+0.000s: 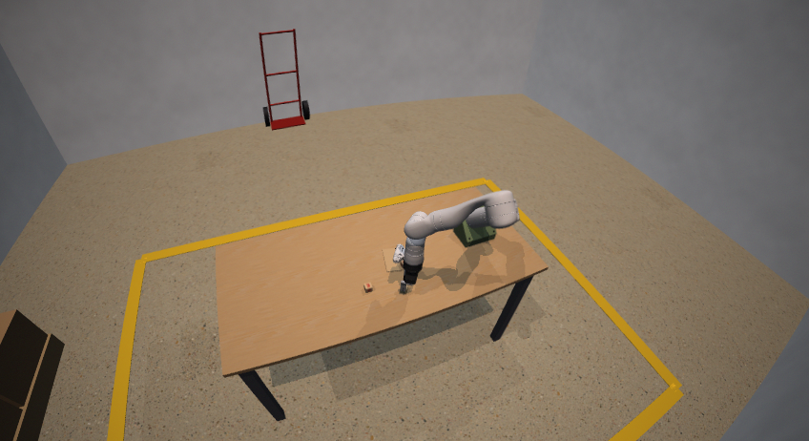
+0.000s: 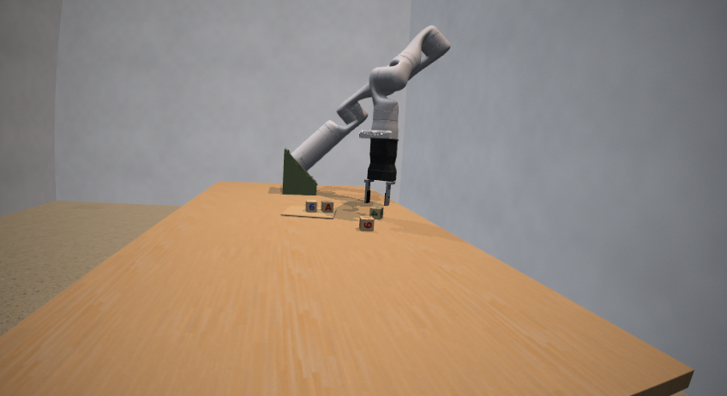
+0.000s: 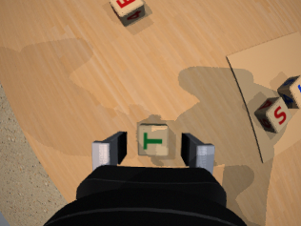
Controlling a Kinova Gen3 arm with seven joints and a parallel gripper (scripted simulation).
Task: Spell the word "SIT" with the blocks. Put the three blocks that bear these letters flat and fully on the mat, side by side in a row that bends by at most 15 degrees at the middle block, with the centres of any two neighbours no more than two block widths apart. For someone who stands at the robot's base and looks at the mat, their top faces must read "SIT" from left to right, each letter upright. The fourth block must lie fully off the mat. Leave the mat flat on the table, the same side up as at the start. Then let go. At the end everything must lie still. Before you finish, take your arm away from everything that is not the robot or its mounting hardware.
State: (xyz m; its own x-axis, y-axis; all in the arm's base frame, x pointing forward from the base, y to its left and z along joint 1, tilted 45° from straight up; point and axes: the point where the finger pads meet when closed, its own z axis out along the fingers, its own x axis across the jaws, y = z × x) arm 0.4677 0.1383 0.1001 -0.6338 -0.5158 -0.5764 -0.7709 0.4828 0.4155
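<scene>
Right now my hand is 4 cm above the green-marked block. Round my hand: blue-marked block 7 cm behind, 17 cm to the right, 4 cm below; then tan mat 7 cm behind, 17 cm to the right, 5 cm below; then E block 14 cm ahead, 7 cm to the right, 4 cm below.
</scene>
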